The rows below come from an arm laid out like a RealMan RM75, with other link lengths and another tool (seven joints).
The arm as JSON. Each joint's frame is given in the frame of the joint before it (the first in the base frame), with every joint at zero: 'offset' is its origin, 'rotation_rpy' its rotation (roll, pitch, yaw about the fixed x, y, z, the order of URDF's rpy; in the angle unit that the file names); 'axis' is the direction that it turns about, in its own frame. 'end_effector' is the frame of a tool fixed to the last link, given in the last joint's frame.
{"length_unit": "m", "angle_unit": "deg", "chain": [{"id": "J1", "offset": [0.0, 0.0, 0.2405], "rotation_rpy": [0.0, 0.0, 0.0], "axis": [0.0, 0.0, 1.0]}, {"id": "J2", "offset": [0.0, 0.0, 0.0], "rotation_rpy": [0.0, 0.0, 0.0], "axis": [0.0, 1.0, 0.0]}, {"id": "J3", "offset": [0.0, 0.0, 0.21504], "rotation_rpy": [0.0, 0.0, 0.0], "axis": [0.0, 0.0, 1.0]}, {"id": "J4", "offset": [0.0, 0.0, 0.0], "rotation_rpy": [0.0, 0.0, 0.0], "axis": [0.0, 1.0, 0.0]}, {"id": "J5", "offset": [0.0, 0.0, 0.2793], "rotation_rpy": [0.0, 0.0, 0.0], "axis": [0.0, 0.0, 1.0]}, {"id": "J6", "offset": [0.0, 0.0, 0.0], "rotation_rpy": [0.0, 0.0, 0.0], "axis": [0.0, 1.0, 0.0]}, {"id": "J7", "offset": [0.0, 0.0, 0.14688], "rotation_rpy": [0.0, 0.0, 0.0], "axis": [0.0, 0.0, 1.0]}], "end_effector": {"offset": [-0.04, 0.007, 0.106], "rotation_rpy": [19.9, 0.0, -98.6]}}
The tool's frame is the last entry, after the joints.
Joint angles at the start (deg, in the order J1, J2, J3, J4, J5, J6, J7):
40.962, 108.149, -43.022, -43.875, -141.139, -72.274, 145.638
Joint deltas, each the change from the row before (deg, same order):
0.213, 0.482, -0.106, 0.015, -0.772, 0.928, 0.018
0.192, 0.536, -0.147, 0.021, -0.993, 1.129, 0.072
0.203, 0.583, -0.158, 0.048, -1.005, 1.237, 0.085
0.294, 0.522, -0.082, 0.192, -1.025, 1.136, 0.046
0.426, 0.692, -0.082, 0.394, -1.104, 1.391, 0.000
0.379, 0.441, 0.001, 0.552, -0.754, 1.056, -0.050
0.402, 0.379, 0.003, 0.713, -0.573, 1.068, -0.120
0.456, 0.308, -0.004, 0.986, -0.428, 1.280, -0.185
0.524, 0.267, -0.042, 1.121, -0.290, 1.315, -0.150
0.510, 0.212, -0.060, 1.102, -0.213, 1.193, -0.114
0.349, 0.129, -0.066, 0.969, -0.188, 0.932, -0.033
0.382, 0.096, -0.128, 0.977, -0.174, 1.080, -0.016
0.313, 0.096, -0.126, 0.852, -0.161, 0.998, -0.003
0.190, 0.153, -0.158, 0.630, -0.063, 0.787, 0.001
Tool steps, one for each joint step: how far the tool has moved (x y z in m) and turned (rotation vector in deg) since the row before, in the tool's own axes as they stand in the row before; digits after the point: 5 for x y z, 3 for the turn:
-0.00007, 0.00095, 0.00336, 0.017, 0.492, -0.570
0.00074, 0.00150, 0.00359, -0.028, 0.711, -0.686
0.00050, 0.00152, 0.00391, 0.018, 0.725, -0.701
0.00009, 0.00160, 0.00388, -0.054, 0.624, -0.686
-0.00141, 0.00238, 0.00544, -0.056, 0.540, -0.737
-0.00116, 0.00232, 0.00424, -0.086, 0.335, -0.449
-0.00154, 0.00243, 0.00437, -0.056, 0.225, -0.370
-0.00146, 0.00257, 0.00484, 0.020, 0.229, -0.318
-0.00214, 0.00241, 0.00514, 0.046, 0.151, -0.236
-0.00226, 0.00232, 0.00474, 0.015, 0.103, -0.180
-0.00126, 0.00298, 0.00355, -0.114, 0.139, -0.053
-0.00099, 0.00218, 0.00363, -0.011, 0.227, -0.155
-0.00072, 0.00205, 0.00315, 0.002, 0.240, -0.148
-0.00116, 0.00221, 0.00264, -0.017, 0.132, -0.076

